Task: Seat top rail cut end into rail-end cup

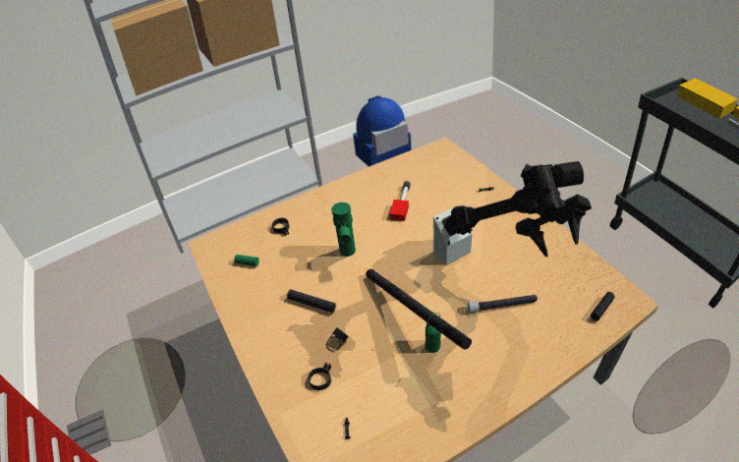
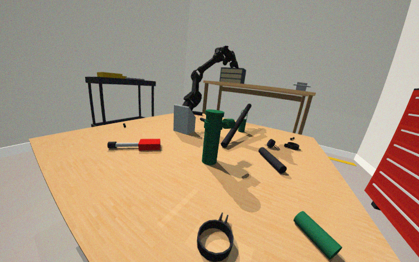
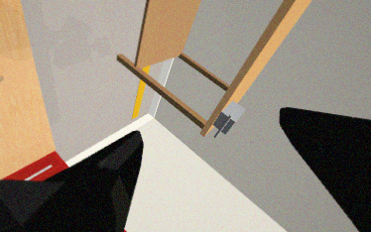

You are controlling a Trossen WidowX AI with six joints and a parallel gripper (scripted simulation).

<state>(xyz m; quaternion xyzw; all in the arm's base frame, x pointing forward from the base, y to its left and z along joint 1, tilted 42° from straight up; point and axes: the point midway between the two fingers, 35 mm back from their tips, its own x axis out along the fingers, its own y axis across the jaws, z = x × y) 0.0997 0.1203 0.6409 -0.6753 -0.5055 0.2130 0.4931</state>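
The green rail-end cup lies 21 cm ahead of my gripper tip, 72 cm to the right of it and 36 cm below it. Also, from my gripper tip: green tube 53 cm ahead, 95 cm to the right, 49 cm below; red-handled tool 15 cm behind, 90 cm to the right, 49 cm below.
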